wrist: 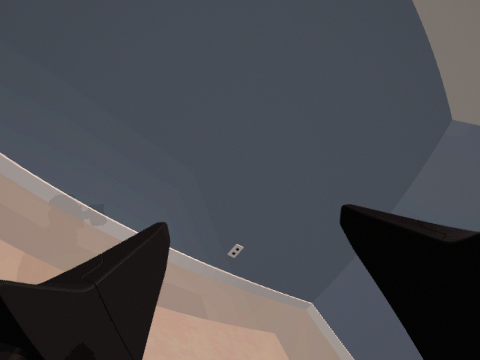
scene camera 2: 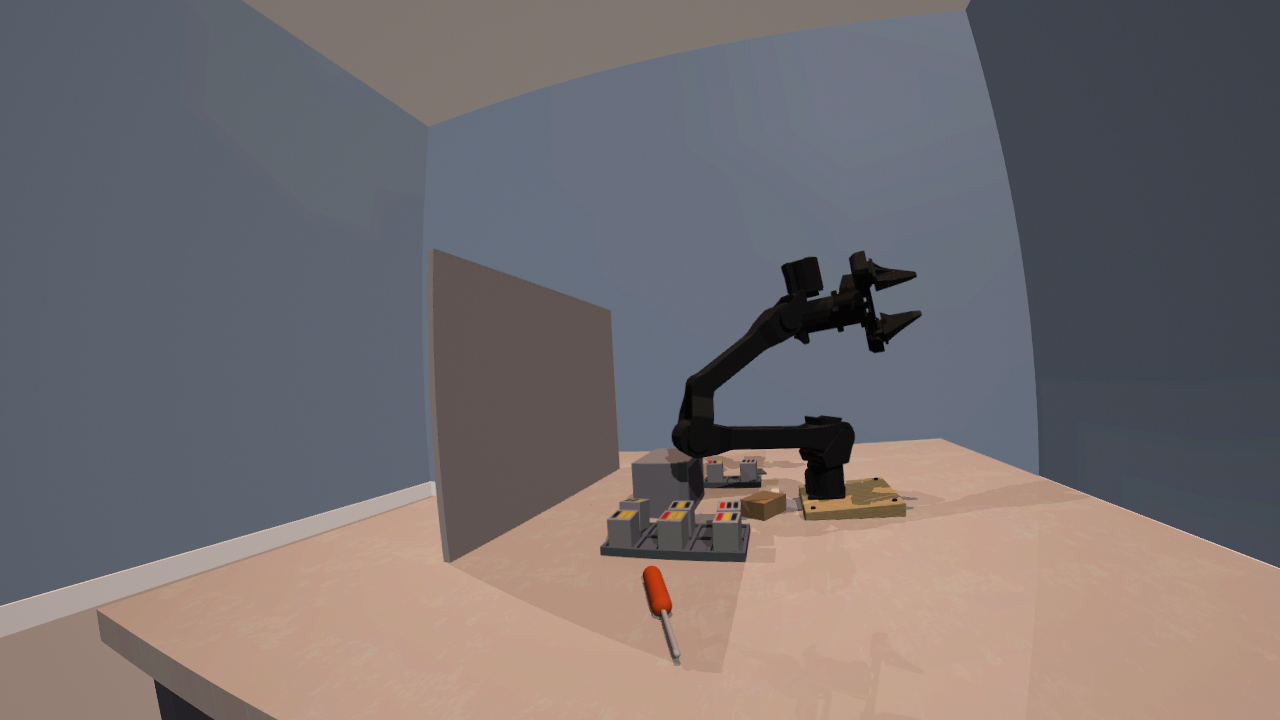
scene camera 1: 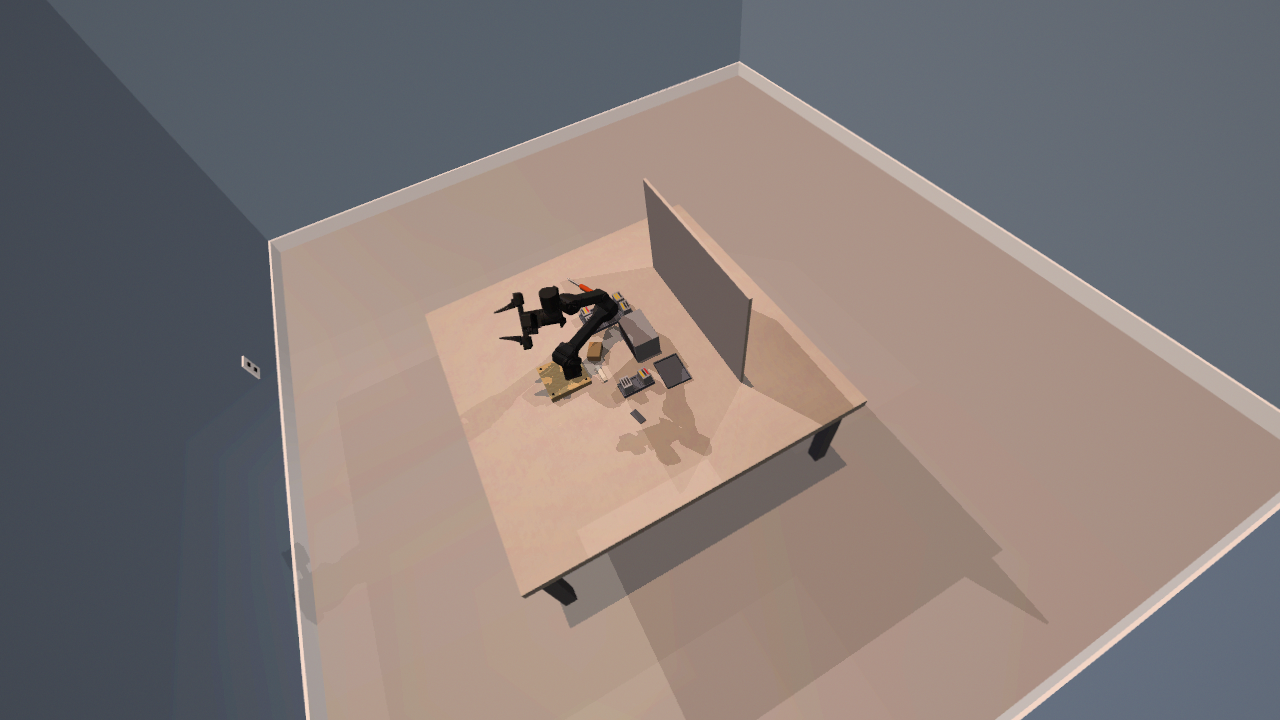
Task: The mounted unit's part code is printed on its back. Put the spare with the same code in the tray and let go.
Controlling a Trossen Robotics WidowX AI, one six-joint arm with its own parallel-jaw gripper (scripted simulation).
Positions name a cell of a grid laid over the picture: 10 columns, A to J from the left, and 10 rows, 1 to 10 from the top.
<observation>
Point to a dark tray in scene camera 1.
F6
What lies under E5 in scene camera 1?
My gripper.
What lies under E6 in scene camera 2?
A tall upright panel.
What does my gripper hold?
Nothing.
</observation>
